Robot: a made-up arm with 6 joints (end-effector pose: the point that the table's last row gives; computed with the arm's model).
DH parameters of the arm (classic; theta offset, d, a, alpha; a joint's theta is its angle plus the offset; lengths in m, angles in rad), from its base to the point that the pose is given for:
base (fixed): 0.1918 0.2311 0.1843 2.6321
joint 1: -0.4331 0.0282 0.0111 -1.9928
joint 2: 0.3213 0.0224 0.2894 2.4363
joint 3: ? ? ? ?
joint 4: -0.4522 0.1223 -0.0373 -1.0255
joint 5: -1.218 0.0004 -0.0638 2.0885
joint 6: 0.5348 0 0.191 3.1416
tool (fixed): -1.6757 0.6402 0 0
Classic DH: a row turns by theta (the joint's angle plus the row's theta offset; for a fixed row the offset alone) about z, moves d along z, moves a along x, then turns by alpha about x.
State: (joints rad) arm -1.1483 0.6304 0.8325 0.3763 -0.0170 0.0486
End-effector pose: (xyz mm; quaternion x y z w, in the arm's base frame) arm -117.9 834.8 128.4 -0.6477 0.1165 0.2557 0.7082
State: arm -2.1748 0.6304 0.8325 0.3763 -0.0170 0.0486
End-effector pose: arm -627.5 292.0 371.8 -0.5864 0.0020 0.6732 0.4504
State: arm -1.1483 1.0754 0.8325 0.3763 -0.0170 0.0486
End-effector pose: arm -220.8 738.7 481.1 -0.4857 0.0740 0.3806 0.7834
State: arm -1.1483 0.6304 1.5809 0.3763 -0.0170 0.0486
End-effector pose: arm 203.9 711.8 -94.9 -0.7104 0.3643 0.0071 0.6021
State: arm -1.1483 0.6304 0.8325 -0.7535 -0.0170 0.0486
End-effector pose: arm -539.1 415.7 399.7 -0.3896 -0.2764 0.5540 0.6818
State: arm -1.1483 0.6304 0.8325 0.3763 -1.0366 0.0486
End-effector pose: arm -377.3 548.3 -190.2 -0.7565 -0.3293 0.2647 0.4991
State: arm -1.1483 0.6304 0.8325 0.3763 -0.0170 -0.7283
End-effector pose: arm -190.0 805.8 250.4 -0.5553 0.3531 0.5048 0.5586
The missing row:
joint 3: -0.9123 0 -0.0608 0
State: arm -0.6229 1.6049 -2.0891 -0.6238 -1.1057 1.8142
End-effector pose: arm 154.9 489.9 -119.3 -0.8895 -0.2158 -0.1718 0.3644
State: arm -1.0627 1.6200 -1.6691 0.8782 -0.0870 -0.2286
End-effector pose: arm -387.6 -360.9 324.2 0.2044 -0.7332 0.4977 0.4159
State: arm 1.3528 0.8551 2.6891 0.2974 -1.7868 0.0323
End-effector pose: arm 962.5 63.1 16.9 -0.3289 0.7494 -0.3843 0.4272
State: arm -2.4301 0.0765 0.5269 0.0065 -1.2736 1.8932
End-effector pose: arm -590.2 -439.9 165.2 0.4602 -0.5863 0.2340 0.6242
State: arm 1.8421 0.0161 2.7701 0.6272 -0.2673 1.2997
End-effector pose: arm 106.0 20.4 -181.4 -0.2869 -0.8998 0.1050 0.3116
